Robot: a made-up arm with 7 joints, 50 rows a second.
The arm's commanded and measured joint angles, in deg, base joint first. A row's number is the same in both.
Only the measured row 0 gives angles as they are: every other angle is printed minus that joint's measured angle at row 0.
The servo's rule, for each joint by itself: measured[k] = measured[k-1] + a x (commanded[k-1-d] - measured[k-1]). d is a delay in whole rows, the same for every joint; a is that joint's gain. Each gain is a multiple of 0.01, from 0.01 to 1. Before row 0 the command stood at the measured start. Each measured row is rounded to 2 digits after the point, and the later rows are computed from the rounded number. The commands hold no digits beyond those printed.
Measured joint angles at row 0:
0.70 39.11 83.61 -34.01 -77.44 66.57 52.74
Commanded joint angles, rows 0 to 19:
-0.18 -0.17 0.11 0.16 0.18 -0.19 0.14
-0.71 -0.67 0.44 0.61 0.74 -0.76 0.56
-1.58 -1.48 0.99 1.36 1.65 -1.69 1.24
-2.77 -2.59 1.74 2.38 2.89 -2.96 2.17
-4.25 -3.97 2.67 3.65 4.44 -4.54 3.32
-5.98 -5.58 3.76 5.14 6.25 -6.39 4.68
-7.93 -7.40 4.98 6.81 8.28 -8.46 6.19
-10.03 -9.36 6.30 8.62 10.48 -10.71 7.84
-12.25 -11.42 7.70 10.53 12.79 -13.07 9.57
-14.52 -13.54 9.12 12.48 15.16 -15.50 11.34
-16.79 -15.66 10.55 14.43 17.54 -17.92 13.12
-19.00 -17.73 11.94 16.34 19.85 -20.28 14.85
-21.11 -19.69 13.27 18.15 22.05 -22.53 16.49
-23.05 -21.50 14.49 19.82 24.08 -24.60 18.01
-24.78 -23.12 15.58 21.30 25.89 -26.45 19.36
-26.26 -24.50 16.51 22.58 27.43 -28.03 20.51
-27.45 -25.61 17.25 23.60 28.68 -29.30 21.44
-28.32 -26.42 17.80 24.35 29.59 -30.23 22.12
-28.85 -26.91 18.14 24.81 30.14 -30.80 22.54
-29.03 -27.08 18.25 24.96 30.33 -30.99 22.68
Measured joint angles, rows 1 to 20:
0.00 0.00 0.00 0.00 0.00 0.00 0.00
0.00 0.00 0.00 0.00 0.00 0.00 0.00
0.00 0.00 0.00 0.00 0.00 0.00 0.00
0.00 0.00 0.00 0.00 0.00 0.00 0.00
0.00 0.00 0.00 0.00 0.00 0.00 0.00
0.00 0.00 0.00 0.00 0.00 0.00 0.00
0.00 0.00 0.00 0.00 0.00 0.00 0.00
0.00 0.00 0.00 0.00 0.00 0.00 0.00
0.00 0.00 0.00 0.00 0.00 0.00 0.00
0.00 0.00 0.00 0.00 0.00 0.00 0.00
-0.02 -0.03 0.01 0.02 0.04 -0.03 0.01
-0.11 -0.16 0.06 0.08 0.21 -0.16 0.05
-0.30 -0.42 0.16 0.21 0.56 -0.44 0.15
-0.62 -0.85 0.33 0.43 1.12 -0.89 0.31
-1.09 -1.47 0.59 0.75 1.92 -1.55 0.55
-1.73 -2.29 0.94 1.19 2.96 -2.42 0.88
-2.54 -3.31 1.38 1.75 4.24 -3.51 1.30
-3.51 -4.52 1.92 2.44 5.74 -4.81 1.82
-4.65 -5.90 2.56 3.25 7.43 -6.30 2.44
-5.93 -7.43 3.28 4.17 9.29 -7.96 3.15
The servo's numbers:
d 10
a 0.13 0.20 0.11 0.10 0.24 0.18 0.08

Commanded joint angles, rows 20 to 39:
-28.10 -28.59 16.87 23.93 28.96 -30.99 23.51
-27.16 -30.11 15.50 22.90 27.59 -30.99 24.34
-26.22 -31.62 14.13 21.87 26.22 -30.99 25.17
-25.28 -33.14 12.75 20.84 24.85 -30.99 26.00
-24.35 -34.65 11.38 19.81 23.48 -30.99 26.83
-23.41 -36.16 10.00 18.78 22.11 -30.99 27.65
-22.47 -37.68 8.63 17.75 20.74 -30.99 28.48
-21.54 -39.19 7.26 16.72 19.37 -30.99 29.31
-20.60 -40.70 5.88 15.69 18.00 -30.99 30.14
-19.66 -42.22 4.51 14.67 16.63 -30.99 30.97
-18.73 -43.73 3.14 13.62 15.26 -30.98 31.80
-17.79 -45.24 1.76 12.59 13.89 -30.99 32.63
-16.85 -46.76 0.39 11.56 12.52 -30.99 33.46
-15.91 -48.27 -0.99 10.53 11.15 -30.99 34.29
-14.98 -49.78 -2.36 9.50 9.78 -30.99 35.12
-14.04 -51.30 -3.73 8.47 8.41 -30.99 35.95
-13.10 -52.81 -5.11 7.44 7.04 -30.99 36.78
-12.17 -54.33 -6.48 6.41 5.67 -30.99 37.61
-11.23 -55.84 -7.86 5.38 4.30 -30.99 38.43
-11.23 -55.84 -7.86 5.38 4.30 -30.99 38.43
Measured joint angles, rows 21 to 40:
-7.34 -9.08 4.08 5.20 11.27 -9.75 3.95
-8.86 -10.81 4.94 6.31 13.33 -11.65 4.82
-10.45 -12.59 5.86 7.49 15.42 -13.61 5.75
-12.09 -14.37 6.81 8.72 17.50 -15.59 6.73
-13.74 -16.12 7.77 9.98 19.51 -17.54 7.74
-15.37 -17.80 8.73 11.24 21.41 -19.43 8.76
-16.94 -19.36 9.67 12.48 23.15 -21.21 9.77
-18.42 -20.77 10.56 13.67 24.70 -22.83 10.76
-19.78 -22.00 11.39 14.78 26.01 -24.26 11.70
-20.98 -23.02 12.14 15.80 27.05 -25.47 12.58
-21.91 -24.13 12.66 16.61 27.51 -26.46 13.45
-22.59 -25.33 12.97 17.24 27.53 -27.28 14.32
-23.06 -26.59 13.10 17.70 27.22 -27.95 15.19
-23.35 -27.90 13.06 18.01 26.65 -28.50 16.05
-23.48 -29.25 12.88 18.19 25.89 -28.95 16.91
-23.47 -30.63 12.56 18.25 24.98 -29.32 17.77
-23.34 -32.04 12.13 18.20 23.96 -29.62 18.63
-23.11 -33.47 11.59 18.05 22.86 -29.87 19.48
-22.78 -34.92 10.96 17.81 21.69 -30.07 20.33
-22.37 -36.38 10.25 17.50 20.48 -30.24 21.18

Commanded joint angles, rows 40 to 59:
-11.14 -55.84 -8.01 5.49 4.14 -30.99 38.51
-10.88 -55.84 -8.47 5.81 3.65 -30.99 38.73
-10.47 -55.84 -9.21 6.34 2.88 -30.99 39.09
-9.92 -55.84 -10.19 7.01 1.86 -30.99 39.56
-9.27 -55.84 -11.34 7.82 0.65 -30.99 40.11
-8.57 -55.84 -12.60 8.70 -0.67 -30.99 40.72
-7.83 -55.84 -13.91 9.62 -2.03 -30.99 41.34
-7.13 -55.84 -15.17 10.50 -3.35 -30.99 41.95
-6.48 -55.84 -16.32 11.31 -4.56 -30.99 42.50
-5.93 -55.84 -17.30 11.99 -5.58 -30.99 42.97
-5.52 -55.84 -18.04 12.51 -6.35 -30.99 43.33
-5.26 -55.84 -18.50 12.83 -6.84 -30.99 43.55
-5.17 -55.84 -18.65 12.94 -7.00 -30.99 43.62
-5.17 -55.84 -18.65 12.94 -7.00 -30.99 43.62
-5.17 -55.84 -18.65 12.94 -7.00 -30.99 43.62
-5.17 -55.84 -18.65 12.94 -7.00 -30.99 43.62
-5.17 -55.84 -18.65 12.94 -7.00 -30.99 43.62
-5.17 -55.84 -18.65 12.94 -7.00 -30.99 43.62
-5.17 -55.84 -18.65 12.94 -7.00 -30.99 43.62
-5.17 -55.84 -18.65 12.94 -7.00 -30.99 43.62
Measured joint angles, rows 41 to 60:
-21.90 -37.85 9.47 17.11 19.23 -30.37 22.03
-21.37 -39.33 8.62 16.66 17.95 -30.48 22.88
-20.78 -40.82 7.71 16.15 16.65 -30.57 23.73
-20.15 -42.31 6.75 15.59 15.33 -30.65 24.57
-19.48 -43.80 5.75 14.98 14.00 -30.71 25.41
-18.77 -45.30 4.71 14.33 12.66 -30.76 26.25
-18.03 -46.80 3.63 13.64 11.31 -30.80 27.09
-17.27 -48.31 2.52 12.92 9.96 -30.83 27.93
-16.48 -49.82 1.38 12.17 8.60 -30.86 28.77
-15.80 -51.02 0.36 11.49 7.57 -30.88 29.54
-15.19 -51.98 -0.56 10.89 6.75 -30.90 30.26
-14.63 -52.75 -1.43 10.38 6.01 -30.92 30.94
-14.09 -53.37 -2.29 9.98 5.26 -30.93 31.59
-13.55 -53.86 -3.16 9.68 4.44 -30.94 32.23
-12.99 -54.26 -4.06 9.49 3.53 -30.95 32.86
-12.42 -54.58 -5.00 9.41 2.52 -30.96 33.49
-11.82 -54.83 -5.98 9.43 1.43 -30.97 34.12
-11.21 -55.03 -6.99 9.54 0.28 -30.97 34.75
-10.60 -55.19 -8.02 9.72 -0.88 -30.97 35.37
-9.99 -55.32 -9.04 9.95 -2.01 -30.97 35.98

